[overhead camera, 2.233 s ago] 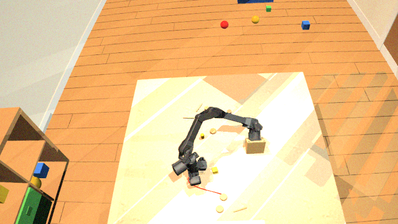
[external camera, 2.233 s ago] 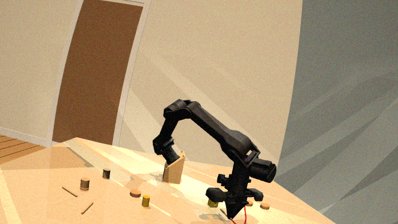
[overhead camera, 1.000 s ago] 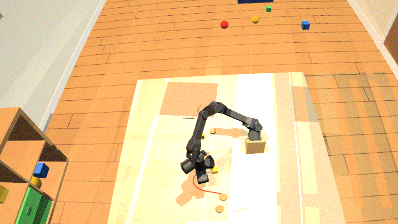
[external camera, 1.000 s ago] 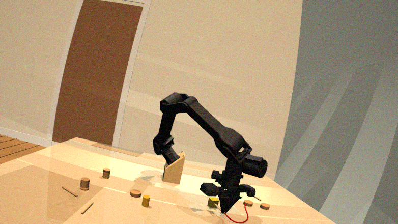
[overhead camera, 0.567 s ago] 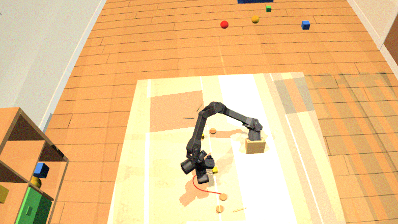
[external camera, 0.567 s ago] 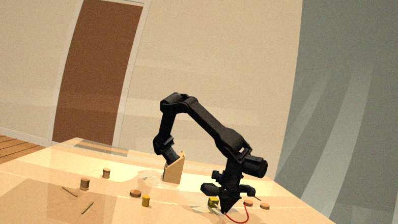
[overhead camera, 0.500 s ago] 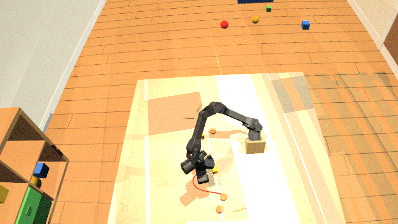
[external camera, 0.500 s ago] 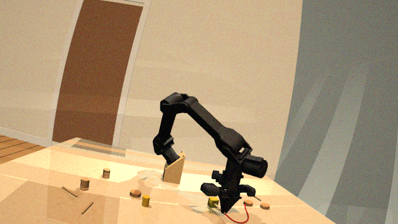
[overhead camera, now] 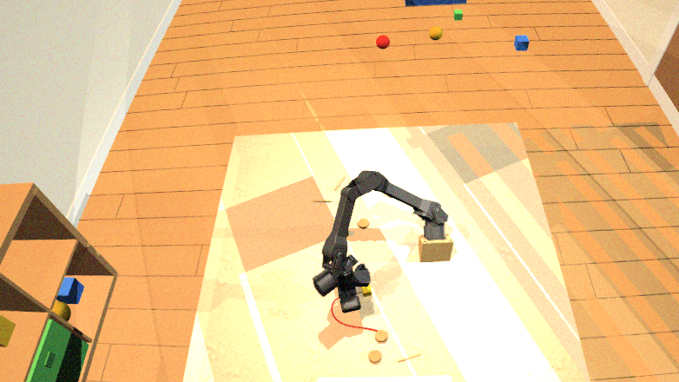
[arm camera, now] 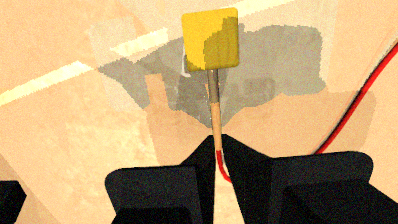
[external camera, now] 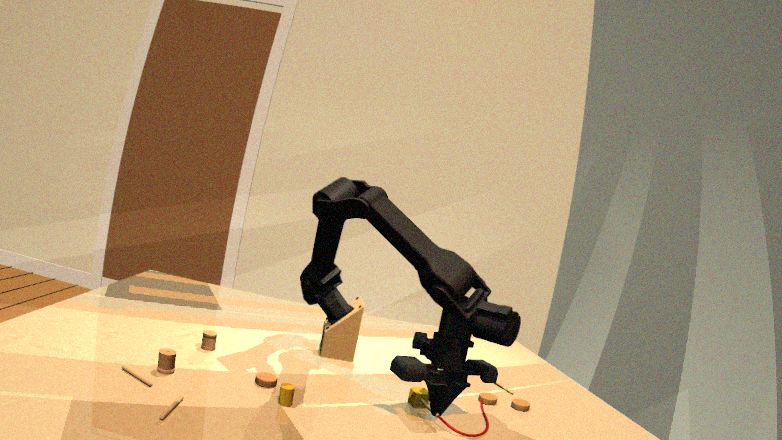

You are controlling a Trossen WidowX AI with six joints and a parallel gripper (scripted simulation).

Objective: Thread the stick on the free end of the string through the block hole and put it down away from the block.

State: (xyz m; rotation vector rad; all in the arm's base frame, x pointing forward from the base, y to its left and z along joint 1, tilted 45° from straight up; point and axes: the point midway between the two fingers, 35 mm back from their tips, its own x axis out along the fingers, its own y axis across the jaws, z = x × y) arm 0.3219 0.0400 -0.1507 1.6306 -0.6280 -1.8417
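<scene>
The yellow wooden block lies 7 cm behind my gripper tip and 1 cm to the right of it. From my gripper tip the other things lie so: thin wooden stick 2 cm behind; then yellow cylinder 26 cm to the right, 2 cm behind; then round button 16 cm to the left, 10 cm behind, 1 cm below.
</scene>
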